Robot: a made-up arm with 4 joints. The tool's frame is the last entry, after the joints.
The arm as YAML. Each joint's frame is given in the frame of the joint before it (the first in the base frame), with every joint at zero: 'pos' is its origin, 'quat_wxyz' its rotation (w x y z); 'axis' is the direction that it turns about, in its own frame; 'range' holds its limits. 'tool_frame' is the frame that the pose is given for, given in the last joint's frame.
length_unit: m
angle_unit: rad
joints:
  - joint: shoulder
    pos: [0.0, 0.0, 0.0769]
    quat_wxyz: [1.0, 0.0, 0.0, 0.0]
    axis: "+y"
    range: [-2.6, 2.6]
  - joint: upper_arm
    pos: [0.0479, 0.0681, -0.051]
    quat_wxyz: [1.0, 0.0, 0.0, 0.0]
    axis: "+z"
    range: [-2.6, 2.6]
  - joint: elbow
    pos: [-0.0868, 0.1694, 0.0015]
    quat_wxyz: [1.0, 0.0, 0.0, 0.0]
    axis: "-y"
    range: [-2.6, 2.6]
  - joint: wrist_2
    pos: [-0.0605, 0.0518, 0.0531]
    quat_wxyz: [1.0, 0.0, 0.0, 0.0]
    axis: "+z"
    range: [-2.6, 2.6]
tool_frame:
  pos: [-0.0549, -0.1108, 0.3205]
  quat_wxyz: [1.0, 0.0, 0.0, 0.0]
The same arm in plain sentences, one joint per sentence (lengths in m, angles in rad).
The arm has four revolute joints in a row. What follows holds with every joint at zero, and every direction is one of the base frame's. The first joint lies 0.0769 m along +z from the base frame's origin and turns about +y, from -2.6000 to 2.6000 rad. The second joint lies 0.0479 m along +x and 0.0681 m along +y and 0.0510 m along -z from the first joint and turns about +z, from -2.6000 to 2.6000 rad. The third joint lies 0.0868 m along -x and 0.1694 m along +y and 0.0015 m along +z from the second joint and turns about -y, from -2.6000 to 2.6000 rad. The fourth joint lies 0.0605 m along -x and 0.0518 m along +y and 0.0531 m along +z from the third joint and turns about +z, from -2.6000 to 2.6000 rad. The tool frame, which is the frame that the pose is given for, lies 0.0549 m along -x and 0.1108 m along -y and 0.3205 m along +z from the fourth joint; its axes are parallel to the base frame's.
